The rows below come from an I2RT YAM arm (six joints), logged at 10 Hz.
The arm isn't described. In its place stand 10 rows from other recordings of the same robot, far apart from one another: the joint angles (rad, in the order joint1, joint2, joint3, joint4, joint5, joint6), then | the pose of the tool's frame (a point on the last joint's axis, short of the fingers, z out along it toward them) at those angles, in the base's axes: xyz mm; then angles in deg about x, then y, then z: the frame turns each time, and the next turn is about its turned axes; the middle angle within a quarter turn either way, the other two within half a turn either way.
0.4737 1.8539 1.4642 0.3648 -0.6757 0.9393 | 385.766 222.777 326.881 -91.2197 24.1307 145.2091
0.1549 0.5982 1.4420 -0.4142 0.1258 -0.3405 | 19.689 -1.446 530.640 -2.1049 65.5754 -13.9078
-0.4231 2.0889 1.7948 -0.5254 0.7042 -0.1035 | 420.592 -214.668 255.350 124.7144 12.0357 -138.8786
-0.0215 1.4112 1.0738 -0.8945 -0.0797 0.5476 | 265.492 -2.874 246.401 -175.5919 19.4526 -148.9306
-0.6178 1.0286 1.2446 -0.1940 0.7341 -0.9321 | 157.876 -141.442 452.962 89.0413 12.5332 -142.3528
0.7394 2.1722 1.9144 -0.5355 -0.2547 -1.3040 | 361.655 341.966 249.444 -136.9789 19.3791 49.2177
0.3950 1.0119 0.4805 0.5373 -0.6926 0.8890 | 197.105 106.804 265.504 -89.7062 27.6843 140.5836
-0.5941 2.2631 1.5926 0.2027 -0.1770 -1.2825 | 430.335 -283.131 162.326 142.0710 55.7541 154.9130
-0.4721 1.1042 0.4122 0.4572 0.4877 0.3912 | 197.898 -119.780 214.618 104.2703 33.5109 -81.9751
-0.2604 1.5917 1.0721 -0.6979 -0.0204 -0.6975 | 295.767 -78.055 205.051 175.7716 19.8470 155.4874
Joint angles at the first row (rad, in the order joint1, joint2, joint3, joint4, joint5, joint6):
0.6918, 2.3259, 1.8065, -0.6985, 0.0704, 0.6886
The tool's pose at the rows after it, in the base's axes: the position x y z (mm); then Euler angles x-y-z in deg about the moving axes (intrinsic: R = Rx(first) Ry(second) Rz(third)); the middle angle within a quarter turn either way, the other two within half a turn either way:
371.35 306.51 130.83 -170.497 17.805 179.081
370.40 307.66 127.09 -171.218 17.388 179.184
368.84 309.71 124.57 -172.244 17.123 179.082
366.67 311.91 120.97 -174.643 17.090 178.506
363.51 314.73 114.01 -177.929 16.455 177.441
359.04 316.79 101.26 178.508 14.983 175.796
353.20 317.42 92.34 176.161 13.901 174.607
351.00 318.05 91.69 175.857 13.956 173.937
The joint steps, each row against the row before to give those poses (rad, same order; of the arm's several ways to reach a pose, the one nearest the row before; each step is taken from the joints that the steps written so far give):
0.0038, 0.0078, 0.0043, -0.0062, 0.0050, 0.0039
0.0035, 0.0098, 0.0036, -0.0076, 0.0055, 0.0024
0.0062, 0.0095, 0.0084, -0.0141, 0.0119, 0.0001
0.0088, 0.0145, 0.0142, -0.0272, 0.0326, -0.0110
0.0115, 0.0255, 0.0215, -0.0423, 0.0374, -0.0175
0.0117, 0.0345, 0.0147, -0.0418, 0.0308, -0.0234
0.0106, 0.0148, -0.0076, -0.0210, 0.0190, -0.0120
0.0045, -0.0024, -0.0071, 0.0009, 0.0051, -0.0078

